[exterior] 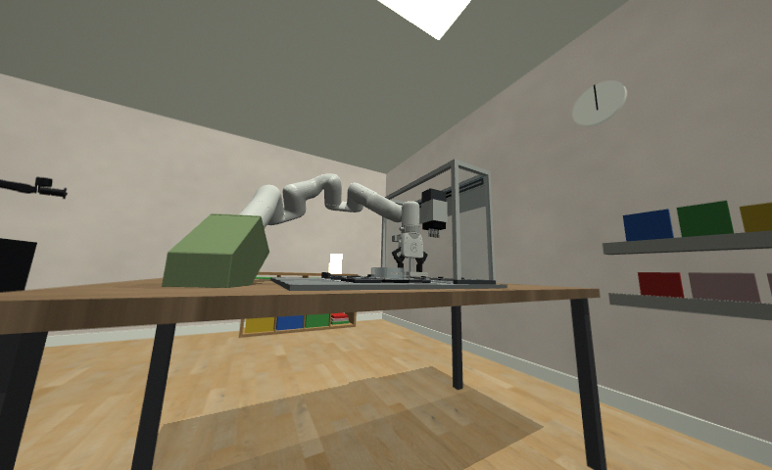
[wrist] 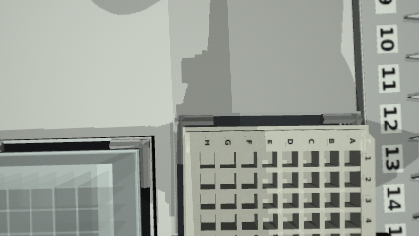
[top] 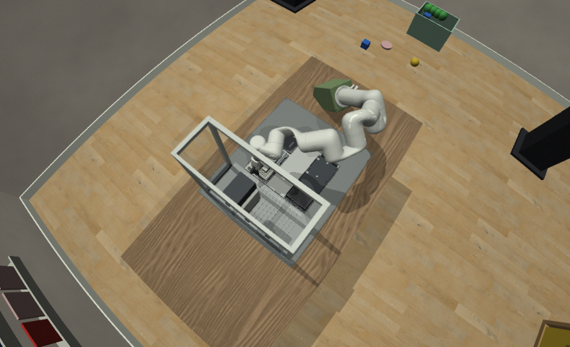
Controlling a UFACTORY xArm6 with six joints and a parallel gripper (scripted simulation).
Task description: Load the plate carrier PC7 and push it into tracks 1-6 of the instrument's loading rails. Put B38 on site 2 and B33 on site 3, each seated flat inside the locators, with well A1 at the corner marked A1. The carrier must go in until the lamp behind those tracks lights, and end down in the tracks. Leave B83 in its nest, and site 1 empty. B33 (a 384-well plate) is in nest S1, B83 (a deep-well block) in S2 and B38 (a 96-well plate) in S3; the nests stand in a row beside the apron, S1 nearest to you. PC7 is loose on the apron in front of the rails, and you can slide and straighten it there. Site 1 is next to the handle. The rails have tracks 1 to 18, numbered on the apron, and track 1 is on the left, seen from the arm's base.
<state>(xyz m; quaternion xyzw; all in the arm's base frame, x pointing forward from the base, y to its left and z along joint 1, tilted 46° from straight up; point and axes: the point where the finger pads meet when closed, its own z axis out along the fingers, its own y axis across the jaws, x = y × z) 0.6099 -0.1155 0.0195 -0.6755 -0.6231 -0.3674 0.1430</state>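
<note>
Right now the dark plate carrier is 13 cm behind my hand, 25 cm to the left of it and 3 cm below it. The rest, counted from my hand: white 96-well plate: 1 cm below; nest s1: 22 cm behind, 3 cm to the right, 4 cm below; deep-well block: 11 cm behind, 2 cm to the right, 1 cm below.
</note>
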